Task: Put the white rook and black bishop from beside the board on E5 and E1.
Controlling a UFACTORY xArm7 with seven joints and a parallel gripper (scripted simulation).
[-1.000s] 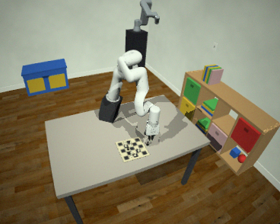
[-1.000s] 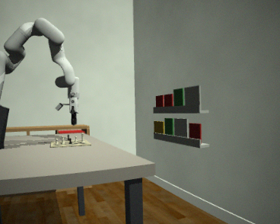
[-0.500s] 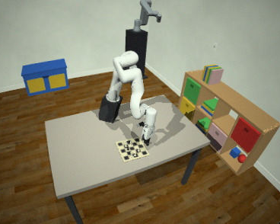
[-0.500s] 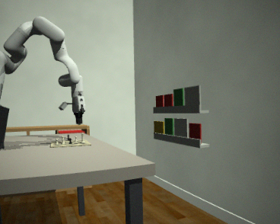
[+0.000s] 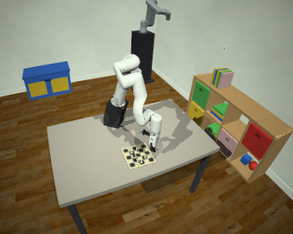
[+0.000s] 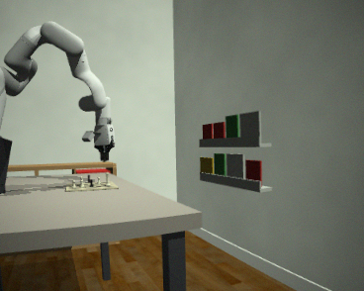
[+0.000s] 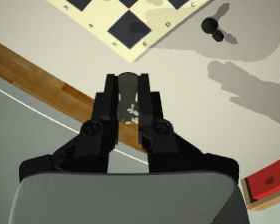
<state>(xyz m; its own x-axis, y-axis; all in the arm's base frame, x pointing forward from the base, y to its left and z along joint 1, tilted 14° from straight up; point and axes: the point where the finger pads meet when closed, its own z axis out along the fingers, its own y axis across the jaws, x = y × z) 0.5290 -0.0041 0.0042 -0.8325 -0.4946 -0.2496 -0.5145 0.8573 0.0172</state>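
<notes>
Now: hand 60 mm past the black bishop, 80 mm to the right of it and 110 mm above it. Also, from my hand: white rook: 10 mm below; then chessboard: 90 mm behind, 60 mm to the right, 130 mm below; then black pawn: 100 mm behind, 100 mm to the right, 110 mm below.
</notes>
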